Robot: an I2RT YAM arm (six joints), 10 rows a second.
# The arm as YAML. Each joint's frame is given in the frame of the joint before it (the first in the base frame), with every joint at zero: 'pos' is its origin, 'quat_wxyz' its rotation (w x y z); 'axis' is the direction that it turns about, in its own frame. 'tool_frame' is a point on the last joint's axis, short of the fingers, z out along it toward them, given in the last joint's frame.
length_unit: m
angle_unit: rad
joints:
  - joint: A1
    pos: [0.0, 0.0, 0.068]
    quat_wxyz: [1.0, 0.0, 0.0, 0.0]
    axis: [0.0, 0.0, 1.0]
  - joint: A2
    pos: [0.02, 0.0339, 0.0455]
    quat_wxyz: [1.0, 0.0, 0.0, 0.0]
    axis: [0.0, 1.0, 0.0]
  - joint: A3
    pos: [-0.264, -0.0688, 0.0]
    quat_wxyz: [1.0, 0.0, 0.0, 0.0]
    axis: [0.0, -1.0, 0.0]
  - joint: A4
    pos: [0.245, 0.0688, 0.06]
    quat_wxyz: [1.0, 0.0, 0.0, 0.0]
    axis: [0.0, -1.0, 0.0]
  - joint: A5
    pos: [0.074, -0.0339, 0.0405]
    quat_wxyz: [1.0, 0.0, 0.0, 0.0]
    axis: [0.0, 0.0, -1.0]
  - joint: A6
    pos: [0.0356, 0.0, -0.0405]
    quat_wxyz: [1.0, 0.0, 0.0, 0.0]
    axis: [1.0, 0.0, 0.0]
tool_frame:
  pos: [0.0, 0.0, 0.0]
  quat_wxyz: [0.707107, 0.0, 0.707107, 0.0]
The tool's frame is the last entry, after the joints.
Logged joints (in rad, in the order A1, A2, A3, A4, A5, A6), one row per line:
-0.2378 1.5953 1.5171 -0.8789 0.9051 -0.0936
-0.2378 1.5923 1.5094 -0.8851 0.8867 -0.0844
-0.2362 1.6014 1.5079 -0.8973 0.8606 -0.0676
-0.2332 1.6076 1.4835 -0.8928 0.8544 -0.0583
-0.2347 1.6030 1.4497 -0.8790 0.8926 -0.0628
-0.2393 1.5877 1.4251 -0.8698 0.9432 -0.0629
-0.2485 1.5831 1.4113 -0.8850 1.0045 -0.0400
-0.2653 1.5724 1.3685 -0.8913 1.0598 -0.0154
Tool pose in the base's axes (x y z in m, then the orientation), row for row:
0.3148 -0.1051 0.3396 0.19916 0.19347 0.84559 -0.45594
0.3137 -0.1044 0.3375 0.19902 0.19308 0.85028 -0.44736
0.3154 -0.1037 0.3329 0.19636 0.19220 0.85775 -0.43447
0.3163 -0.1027 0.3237 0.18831 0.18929 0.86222 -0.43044
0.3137 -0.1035 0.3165 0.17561 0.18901 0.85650 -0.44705
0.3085 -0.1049 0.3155 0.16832 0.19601 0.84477 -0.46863
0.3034 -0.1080 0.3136 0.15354 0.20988 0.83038 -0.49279
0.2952 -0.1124 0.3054 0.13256 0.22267 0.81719 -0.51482
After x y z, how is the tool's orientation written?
As a quaternion, w x y z.
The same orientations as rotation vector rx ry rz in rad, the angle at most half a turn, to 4 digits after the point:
0.5411 2.3648 -1.2751
0.5400 2.3781 -1.2512
0.5383 2.4024 -1.2169
0.5325 2.4255 -1.2108
0.5354 2.4261 -1.2663
0.5574 2.4025 -1.3327
0.6018 2.3809 -1.4130
0.6460 2.3709 -1.4936

